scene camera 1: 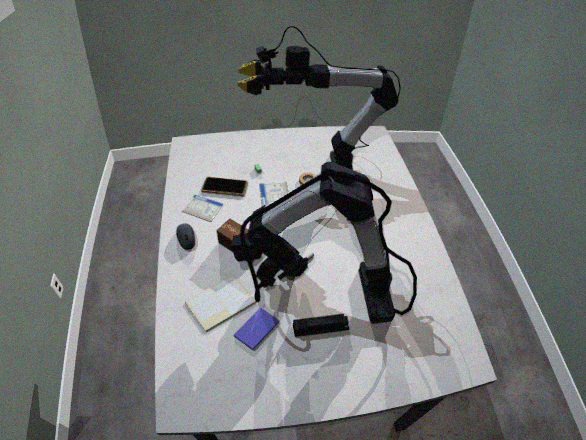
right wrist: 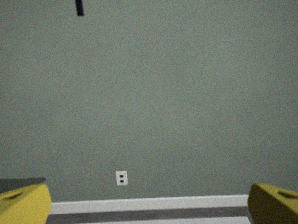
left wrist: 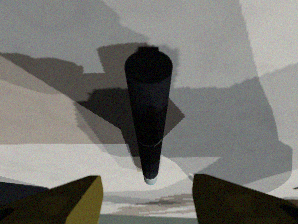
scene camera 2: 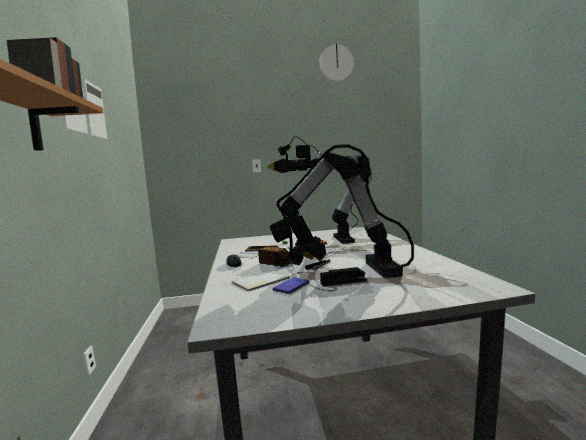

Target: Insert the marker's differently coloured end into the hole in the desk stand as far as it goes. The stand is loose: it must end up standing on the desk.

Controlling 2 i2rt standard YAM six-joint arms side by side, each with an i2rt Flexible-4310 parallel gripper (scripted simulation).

I see my left gripper, my right gripper, a black marker and a long black block.
My right gripper shows as well in the right wrist view.
